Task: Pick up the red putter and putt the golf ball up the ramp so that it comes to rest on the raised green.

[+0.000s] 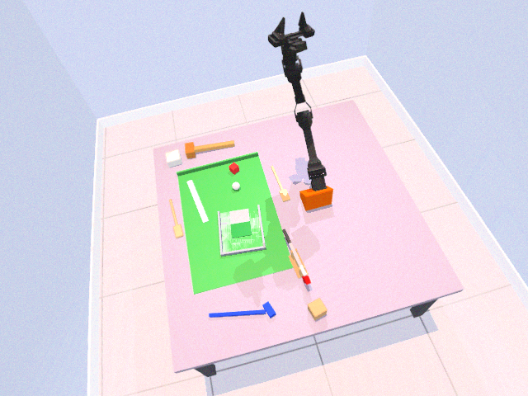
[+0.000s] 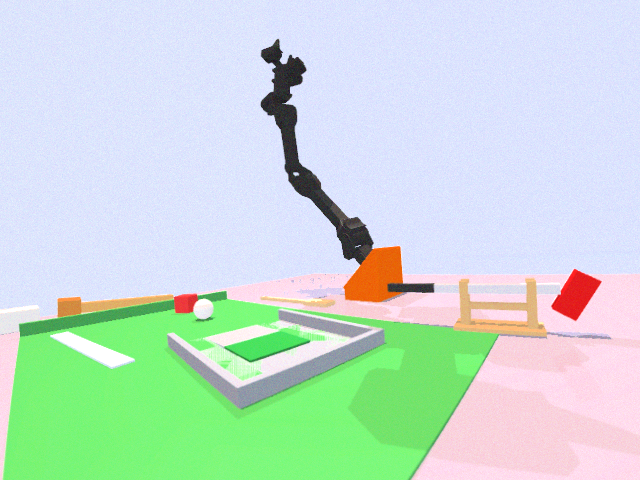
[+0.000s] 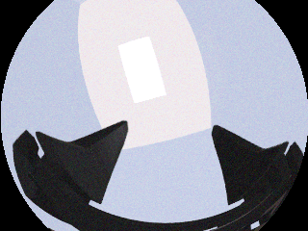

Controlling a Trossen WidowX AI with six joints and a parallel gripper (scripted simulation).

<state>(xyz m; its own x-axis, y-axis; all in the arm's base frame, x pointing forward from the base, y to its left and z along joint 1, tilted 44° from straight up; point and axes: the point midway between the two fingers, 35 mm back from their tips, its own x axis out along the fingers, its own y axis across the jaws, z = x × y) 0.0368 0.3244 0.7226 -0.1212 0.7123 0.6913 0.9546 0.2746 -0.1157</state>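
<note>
My gripper tip is now 82 cm above the wooden rack, 61 cm to the right of it and 18 cm short of it. The rest, counted from my gripper tip: white golf ball 83 cm below, 37 cm ahead, 8 cm to the left; white strip 85 cm below, 59 cm ahead, 9 cm to the left; red cube 83 cm below, 36 cm ahead, 4 cm to the right.
</note>
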